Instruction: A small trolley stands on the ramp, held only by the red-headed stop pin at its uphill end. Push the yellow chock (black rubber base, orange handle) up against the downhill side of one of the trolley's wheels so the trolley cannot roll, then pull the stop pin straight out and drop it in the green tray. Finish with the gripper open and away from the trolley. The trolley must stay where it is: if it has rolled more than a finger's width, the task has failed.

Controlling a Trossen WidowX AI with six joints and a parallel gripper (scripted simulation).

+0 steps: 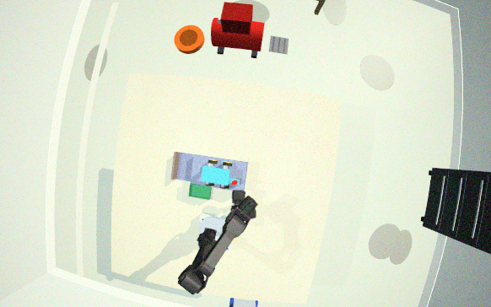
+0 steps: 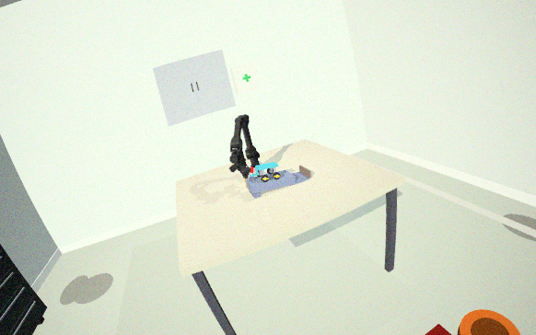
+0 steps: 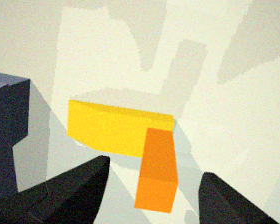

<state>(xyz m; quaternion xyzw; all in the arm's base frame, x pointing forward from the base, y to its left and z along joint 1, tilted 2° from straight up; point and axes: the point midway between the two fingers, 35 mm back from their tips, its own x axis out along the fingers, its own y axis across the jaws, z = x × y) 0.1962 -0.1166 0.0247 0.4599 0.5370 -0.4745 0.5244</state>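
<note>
The yellow chock lies 30 mm below my gripper tip and 20 mm ahead of it. Also, from my gripper tip: lavender ramp 140 mm ahead, 130 mm to the left; cyan trolley 140 mm ahead, 130 mm to the left, 60 mm above; stop pin 130 mm ahead, 80 mm above, 30 mm to the left.
</note>
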